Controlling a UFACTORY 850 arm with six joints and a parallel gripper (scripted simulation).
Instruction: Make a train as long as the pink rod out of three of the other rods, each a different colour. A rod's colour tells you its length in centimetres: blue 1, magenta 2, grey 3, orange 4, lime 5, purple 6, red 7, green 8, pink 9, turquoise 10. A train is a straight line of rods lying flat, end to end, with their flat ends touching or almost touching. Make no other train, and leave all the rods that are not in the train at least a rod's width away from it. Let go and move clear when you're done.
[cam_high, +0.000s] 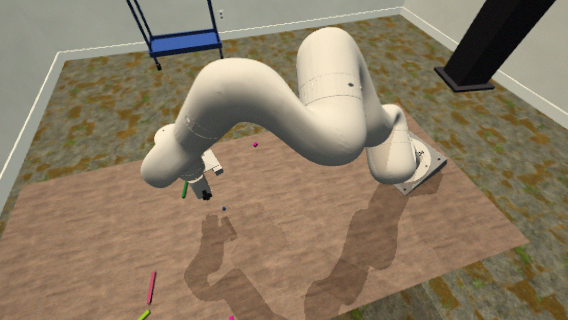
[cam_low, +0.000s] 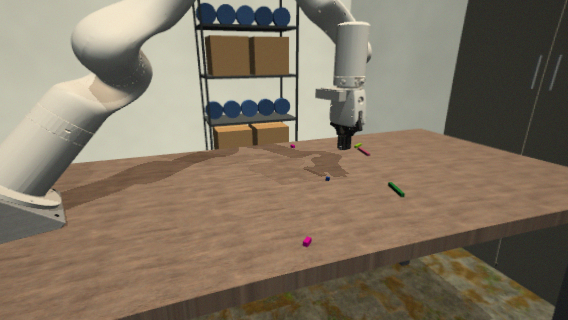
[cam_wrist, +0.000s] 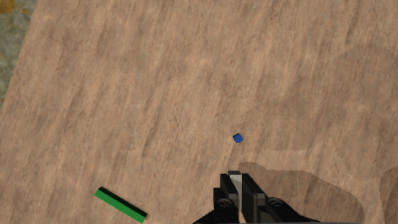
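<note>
Now: the blue rod 40 mm behind my hand, 10 mm to the left of it and 120 mm below it. The rest, counted from my hand: grey rod 20 mm below; green rod 120 mm ahead, 100 mm to the right, 120 mm below; pink rod 180 mm ahead, 260 mm to the left, 120 mm below.
</note>
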